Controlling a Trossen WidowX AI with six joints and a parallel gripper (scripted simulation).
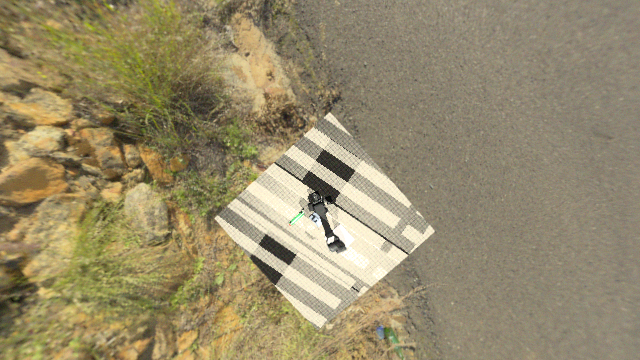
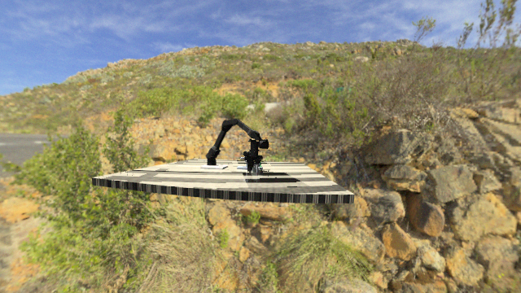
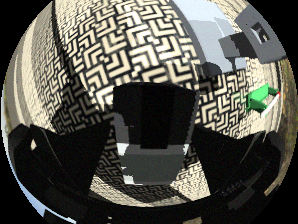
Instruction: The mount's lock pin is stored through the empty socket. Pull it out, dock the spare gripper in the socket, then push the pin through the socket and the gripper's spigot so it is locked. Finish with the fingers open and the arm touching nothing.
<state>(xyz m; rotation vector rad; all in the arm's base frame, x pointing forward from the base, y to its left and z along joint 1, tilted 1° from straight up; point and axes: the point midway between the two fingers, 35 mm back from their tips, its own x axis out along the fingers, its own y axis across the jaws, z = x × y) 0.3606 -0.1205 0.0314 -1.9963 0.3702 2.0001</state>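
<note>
Now: gripper tip 10 mm short of the spare gripper and 10 mm below it. From my gripper tip the other things lie so: grey mount: 80 mm behind, 120 mm to the left, 40 mm above; then green strip: 30 mm ahead, 230 mm to the left, 10 mm above.
</note>
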